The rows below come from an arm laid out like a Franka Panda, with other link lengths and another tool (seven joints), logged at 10 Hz.
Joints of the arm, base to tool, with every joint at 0 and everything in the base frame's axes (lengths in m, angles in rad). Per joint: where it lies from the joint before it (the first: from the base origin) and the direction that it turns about. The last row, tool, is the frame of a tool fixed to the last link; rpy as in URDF.
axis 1: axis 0 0 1 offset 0.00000 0.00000 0.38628
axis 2: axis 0 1 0 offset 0.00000 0.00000 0.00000
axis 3: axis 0 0 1 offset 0.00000 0.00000 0.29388
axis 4: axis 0 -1 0 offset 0.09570 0.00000 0.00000
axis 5: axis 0 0 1 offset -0.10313 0.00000 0.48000
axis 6: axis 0 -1 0 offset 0.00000 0.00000 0.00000
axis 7: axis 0 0 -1 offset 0.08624 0.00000 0.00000
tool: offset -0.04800 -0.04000 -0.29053 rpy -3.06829 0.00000 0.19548
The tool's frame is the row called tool.
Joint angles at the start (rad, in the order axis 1, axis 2, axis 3, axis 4, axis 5, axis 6, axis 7):
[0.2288, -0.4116, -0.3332, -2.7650, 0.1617, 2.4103, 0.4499]
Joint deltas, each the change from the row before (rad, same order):
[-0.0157, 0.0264, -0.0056, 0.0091, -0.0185, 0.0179, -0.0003]
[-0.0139, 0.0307, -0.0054, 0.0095, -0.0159, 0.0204, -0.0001]
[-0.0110, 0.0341, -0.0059, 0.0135, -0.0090, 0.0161, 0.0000]
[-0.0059, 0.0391, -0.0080, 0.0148, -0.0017, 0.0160, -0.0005]
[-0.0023, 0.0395, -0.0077, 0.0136, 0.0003, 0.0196, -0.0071]
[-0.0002, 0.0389, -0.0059, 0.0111, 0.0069, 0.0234, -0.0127]
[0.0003, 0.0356, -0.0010, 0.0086, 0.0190, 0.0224, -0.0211]
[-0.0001, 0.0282, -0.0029, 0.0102, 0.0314, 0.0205, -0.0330]
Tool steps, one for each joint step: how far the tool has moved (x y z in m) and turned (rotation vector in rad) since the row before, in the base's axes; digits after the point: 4 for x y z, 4 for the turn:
[0.0032, -0.0151, -0.0072, -0.0209, -0.0004, -0.0125]
[0.0026, -0.0144, -0.0086, -0.0205, 0.0014, -0.0126]
[0.0025, -0.0127, -0.0084, -0.0160, 0.0052, -0.0145]
[0.0016, -0.0107, -0.0099, -0.0121, 0.0090, -0.0161]
[0.0016, -0.0096, -0.0107, -0.0126, 0.0061, -0.0074]
[0.0014, -0.0076, -0.0113, -0.0105, 0.0032, -0.0033]
[0.0009, -0.0040, -0.0109, -0.0041, 0.0015, 0.0010]
[0.0036, -0.0039, -0.0073, 0.0031, -0.0078, 0.0004]

